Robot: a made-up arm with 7 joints. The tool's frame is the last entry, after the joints. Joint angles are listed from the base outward.
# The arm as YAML. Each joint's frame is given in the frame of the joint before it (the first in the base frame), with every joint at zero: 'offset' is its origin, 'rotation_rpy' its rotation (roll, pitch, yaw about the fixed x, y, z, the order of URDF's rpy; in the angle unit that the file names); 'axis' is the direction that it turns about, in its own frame. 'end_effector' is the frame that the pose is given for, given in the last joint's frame.
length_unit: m
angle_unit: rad
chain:
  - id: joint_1
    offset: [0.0, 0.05, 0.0]
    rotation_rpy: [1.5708, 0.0, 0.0]
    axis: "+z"
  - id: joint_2
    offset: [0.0, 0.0, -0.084]
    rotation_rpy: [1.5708, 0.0, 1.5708]
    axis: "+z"
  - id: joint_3
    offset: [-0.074, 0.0, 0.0]
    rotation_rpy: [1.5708, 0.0, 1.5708]
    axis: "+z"
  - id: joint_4
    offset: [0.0, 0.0, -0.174]
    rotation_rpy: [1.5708, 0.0, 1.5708]
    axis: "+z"
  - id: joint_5
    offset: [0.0, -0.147, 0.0]
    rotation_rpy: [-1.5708, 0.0, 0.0]
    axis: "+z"
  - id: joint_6
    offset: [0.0, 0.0, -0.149]
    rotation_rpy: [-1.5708, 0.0, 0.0]
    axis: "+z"
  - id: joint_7
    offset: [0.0, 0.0, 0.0]
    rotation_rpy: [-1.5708, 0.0, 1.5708]
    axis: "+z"
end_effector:
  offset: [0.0, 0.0, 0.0]
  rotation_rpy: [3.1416, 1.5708, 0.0]
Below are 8 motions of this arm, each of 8 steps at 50 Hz.
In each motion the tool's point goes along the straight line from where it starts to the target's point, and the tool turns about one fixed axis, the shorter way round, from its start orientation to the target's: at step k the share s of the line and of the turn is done. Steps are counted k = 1, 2, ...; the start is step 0. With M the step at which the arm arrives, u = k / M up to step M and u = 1 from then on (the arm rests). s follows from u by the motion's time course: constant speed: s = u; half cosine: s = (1 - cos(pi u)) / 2; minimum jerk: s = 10 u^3 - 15 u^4 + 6 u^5.
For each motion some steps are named. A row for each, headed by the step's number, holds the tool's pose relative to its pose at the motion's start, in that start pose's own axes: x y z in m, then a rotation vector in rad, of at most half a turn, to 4 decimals.
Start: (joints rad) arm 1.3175 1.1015 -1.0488 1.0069 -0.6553 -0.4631 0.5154
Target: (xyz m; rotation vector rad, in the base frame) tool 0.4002 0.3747 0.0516 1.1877 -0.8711 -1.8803
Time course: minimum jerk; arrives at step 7
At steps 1, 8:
1: 0.0002 0.0008 0.0002 0.0037 -0.0011 -0.0007
8: 0.0088 0.0329 0.0072 0.1597 -0.0479 -0.0294

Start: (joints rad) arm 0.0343 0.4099 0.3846 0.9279 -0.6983 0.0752 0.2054
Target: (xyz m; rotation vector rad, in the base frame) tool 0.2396 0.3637 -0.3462 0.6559 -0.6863 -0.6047
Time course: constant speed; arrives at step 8
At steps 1, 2, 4, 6, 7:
1: 0.0023 -0.0016 0.0005 -0.0065 -0.0111 -0.0114
2: 0.0047 -0.0031 0.0011 -0.0130 -0.0221 -0.0229
4: 0.0093 -0.0062 0.0021 -0.0260 -0.0443 -0.0457
6: 0.0140 -0.0094 0.0032 -0.0390 -0.0664 -0.0686
7: 0.0163 -0.0109 0.0037 -0.0455 -0.0775 -0.0800

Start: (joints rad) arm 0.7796 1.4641 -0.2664 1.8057 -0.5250 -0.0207 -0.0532
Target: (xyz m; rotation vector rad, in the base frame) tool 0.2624 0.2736 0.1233 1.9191 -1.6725 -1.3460
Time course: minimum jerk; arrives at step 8
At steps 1, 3, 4, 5, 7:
1: 0.0005 0.0001 -0.0001 0.0008 -0.0008 0.0010
3: 0.0080 0.0025 -0.0015 0.0143 -0.0144 0.0180
4: 0.0145 0.0045 -0.0027 0.0259 -0.0262 0.0326
5: 0.0210 0.0065 -0.0039 0.0376 -0.0379 0.0473
7: 0.0285 0.0089 -0.0053 0.0510 -0.0515 0.0642

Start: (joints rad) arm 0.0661 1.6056 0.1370 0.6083 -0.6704 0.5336 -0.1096
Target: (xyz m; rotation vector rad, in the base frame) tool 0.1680 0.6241 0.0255 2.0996 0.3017 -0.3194
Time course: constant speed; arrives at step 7
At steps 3, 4, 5, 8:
3: 0.0053 -0.0085 0.0048 0.0152 0.0172 -0.0055
4: 0.0070 -0.0113 0.0064 0.0203 0.0230 -0.0074
5: 0.0088 -0.0142 0.0080 0.0254 0.0287 -0.0092
8: 0.0123 -0.0198 0.0113 0.0355 0.0402 -0.0129

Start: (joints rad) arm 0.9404 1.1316 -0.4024 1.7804 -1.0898 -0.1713 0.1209
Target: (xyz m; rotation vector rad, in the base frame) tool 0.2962 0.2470 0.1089 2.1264 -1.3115 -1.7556
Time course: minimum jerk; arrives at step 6
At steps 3, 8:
3: 0.0021 0.0048 0.0015 -0.0077 -0.0316 0.0034
8: 0.0041 0.0095 0.0031 -0.0154 -0.0632 0.0067

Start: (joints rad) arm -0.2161 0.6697 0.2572 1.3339 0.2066 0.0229 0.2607
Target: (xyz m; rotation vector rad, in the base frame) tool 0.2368 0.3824 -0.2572 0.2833 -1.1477 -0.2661
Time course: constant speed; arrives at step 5
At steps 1, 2, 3, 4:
1: 0.0013 -0.0009 -0.0014 -0.0073 0.0009 0.0068
2: 0.0026 -0.0019 -0.0027 -0.0145 0.0018 0.0137
3: 0.0040 -0.0028 -0.0041 -0.0218 0.0027 0.0205
4: 0.0053 -0.0038 -0.0055 -0.0290 0.0036 0.0274

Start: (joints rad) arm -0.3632 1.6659 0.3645 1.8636 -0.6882 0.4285 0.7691
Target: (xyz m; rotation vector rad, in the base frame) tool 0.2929 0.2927 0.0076 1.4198 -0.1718 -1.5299
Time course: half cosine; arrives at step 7
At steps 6, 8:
6: 0.0003 -0.0054 -0.0081 -0.0267 0.0357 -0.0201
8: 0.0003 -0.0057 -0.0085 -0.0281 0.0376 -0.0211

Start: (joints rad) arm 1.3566 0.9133 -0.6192 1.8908 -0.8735 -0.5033 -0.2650
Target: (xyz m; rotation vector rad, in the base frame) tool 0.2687 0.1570 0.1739 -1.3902 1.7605 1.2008
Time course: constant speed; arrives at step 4
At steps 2, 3, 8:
2: 0.0007 -0.0010 0.0004 -0.0120 0.0075 -0.0002
3: 0.0011 -0.0015 0.0006 -0.0179 0.0113 -0.0003
8: 0.0014 -0.0020 0.0009 -0.0239 0.0151 -0.0004

